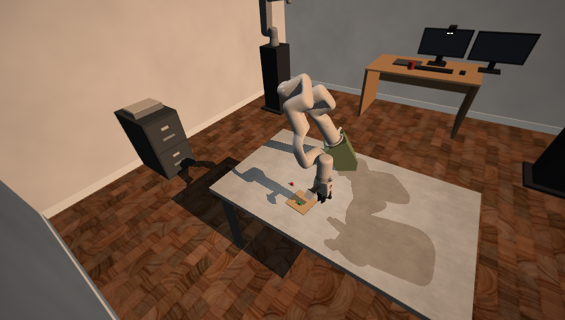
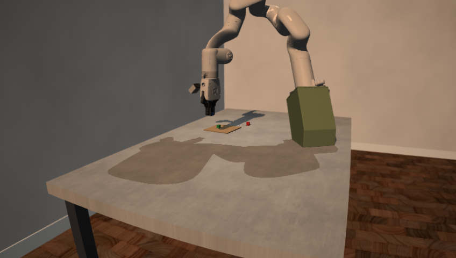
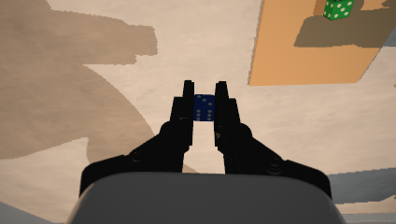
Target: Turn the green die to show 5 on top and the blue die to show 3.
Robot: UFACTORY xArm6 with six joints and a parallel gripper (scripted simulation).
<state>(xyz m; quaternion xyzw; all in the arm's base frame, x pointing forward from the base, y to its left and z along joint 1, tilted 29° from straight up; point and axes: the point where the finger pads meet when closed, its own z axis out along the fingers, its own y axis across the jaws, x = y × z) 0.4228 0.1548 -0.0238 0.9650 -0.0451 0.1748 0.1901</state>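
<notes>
Right now my hand is 13 cm to the left of the tan mat and 11 cm above it. From my hand the other things lie so: blue die (1 cm behind, 1 cm below); then green die (2 cm ahead, 13 cm to the right, 10 cm below); then red die (8 cm behind, 26 cm to the right, 11 cm below).
</notes>
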